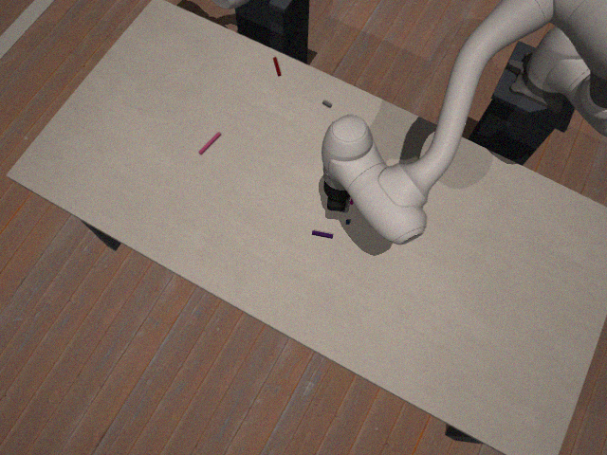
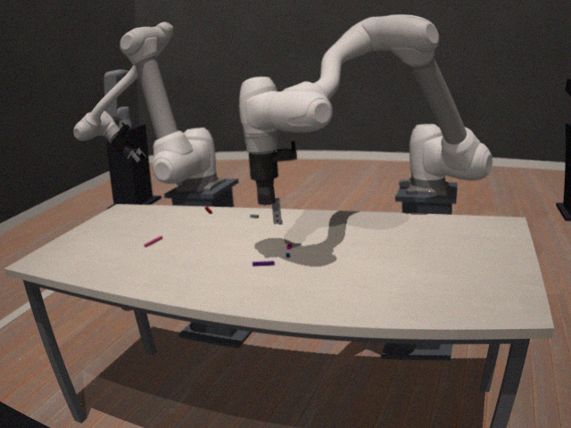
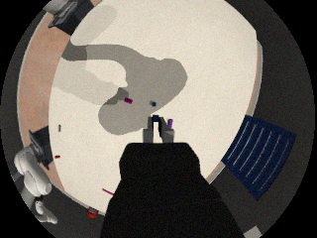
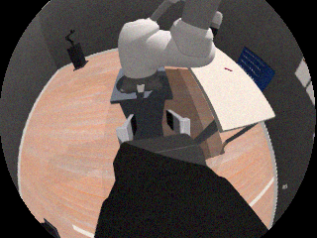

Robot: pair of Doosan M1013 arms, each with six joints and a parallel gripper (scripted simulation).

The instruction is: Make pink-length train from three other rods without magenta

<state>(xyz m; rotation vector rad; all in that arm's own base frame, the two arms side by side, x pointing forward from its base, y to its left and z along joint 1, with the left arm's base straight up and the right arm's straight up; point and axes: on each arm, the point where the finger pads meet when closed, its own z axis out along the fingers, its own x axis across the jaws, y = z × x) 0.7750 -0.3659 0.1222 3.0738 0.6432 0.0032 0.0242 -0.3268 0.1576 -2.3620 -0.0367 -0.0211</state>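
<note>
Now: the purple rod 12 cm below my left hand, 6 cm ahead of it and 3 cm to the right of it. Round my left hand: magenta rod (12 cm below, 8 cm behind); then grey rod (34 cm behind, 21 cm to the right, 12 cm below); then pink rod (47 cm to the right, 12 cm below, 5 cm behind).
</note>
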